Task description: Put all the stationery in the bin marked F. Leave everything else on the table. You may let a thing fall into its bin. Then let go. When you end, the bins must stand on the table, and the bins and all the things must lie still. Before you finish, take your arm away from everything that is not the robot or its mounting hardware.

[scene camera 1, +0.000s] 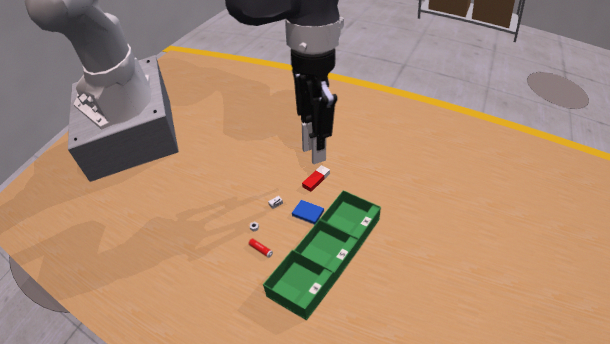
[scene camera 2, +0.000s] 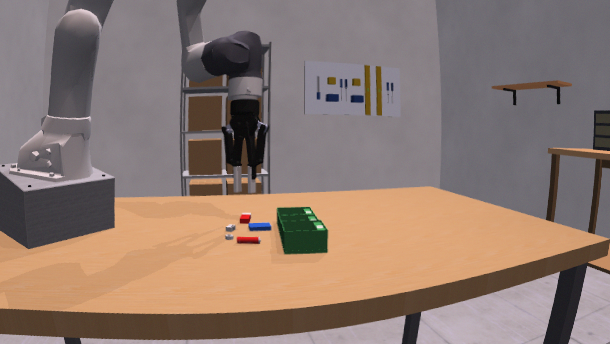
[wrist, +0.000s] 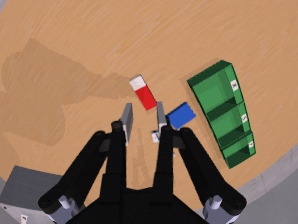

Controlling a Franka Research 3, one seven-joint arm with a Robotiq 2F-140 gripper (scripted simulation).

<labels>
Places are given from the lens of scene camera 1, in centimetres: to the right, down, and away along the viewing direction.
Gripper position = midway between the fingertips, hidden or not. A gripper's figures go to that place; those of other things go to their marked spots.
my gripper [scene camera 1: 314, 155]: 2, -3, 80
green three-compartment bin [scene camera 1: 296, 275]: -2, 18, 68
</labels>
